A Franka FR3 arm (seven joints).
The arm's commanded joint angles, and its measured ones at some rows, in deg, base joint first. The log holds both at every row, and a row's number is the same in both.
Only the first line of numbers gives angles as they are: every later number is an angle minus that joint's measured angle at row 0.
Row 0, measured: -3.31 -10.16 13.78 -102.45 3.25 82.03 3.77
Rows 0 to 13, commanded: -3.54 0.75 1.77 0.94 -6.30 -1.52 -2.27; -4.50 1.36 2.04 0.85 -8.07 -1.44 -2.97; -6.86 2.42 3.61 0.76 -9.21 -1.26 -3.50; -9.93 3.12 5.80 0.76 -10.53 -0.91 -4.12; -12.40 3.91 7.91 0.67 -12.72 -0.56 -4.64; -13.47 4.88 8.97 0.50 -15.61 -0.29 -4.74; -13.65 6.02 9.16 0.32 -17.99 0.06 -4.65; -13.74 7.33 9.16 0.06 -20.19 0.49 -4.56; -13.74 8.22 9.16 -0.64 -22.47 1.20 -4.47; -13.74 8.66 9.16 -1.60 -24.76 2.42 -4.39; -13.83 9.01 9.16 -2.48 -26.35 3.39 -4.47; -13.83 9.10 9.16 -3.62 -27.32 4.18 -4.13; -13.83 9.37 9.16 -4.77 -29.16 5.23 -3.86; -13.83 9.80 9.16 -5.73 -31.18 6.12 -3.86
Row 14, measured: -12.83 9.95 8.01 -2.22 -26.37 3.10 -4.02
